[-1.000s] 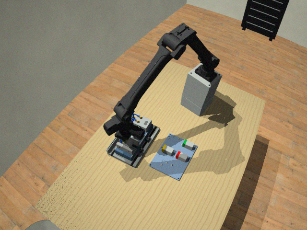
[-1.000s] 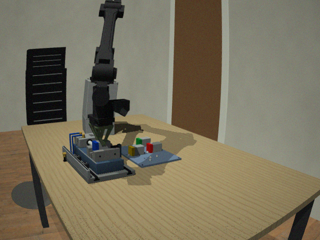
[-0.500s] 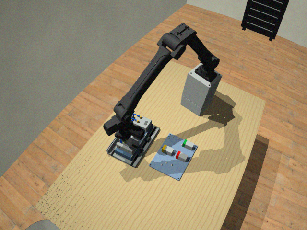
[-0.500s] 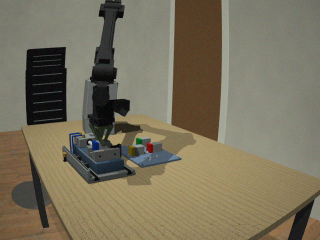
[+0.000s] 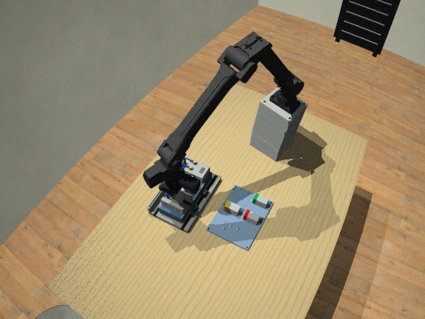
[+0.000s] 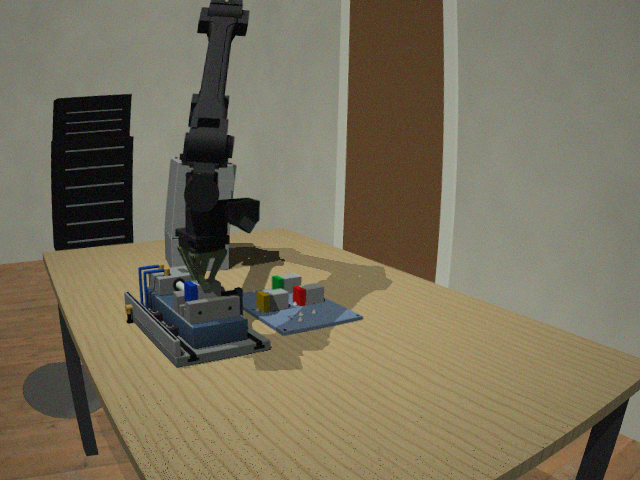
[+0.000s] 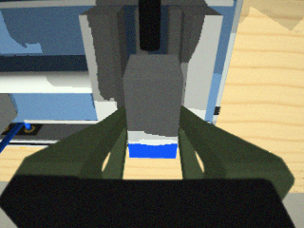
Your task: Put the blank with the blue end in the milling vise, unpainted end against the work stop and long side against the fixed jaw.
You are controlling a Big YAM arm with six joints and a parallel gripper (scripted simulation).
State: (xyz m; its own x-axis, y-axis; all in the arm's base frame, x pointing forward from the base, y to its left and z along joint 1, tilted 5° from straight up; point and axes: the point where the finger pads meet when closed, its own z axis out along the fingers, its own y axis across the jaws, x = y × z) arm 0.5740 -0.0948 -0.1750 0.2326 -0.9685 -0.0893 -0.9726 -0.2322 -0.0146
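The fixed jaw is 40 mm below my hand, 30 mm ahead of it and 10 mm to the left of it. From my hand the other things lie so: light blue plate (220 mm to the left, 150 mm behind, 110 mm below); then yellow-ended blank (180 mm to the left, 150 mm behind, 90 mm below); then black work stop rod (50 mm to the left, 30 mm below, 10 mm behind).
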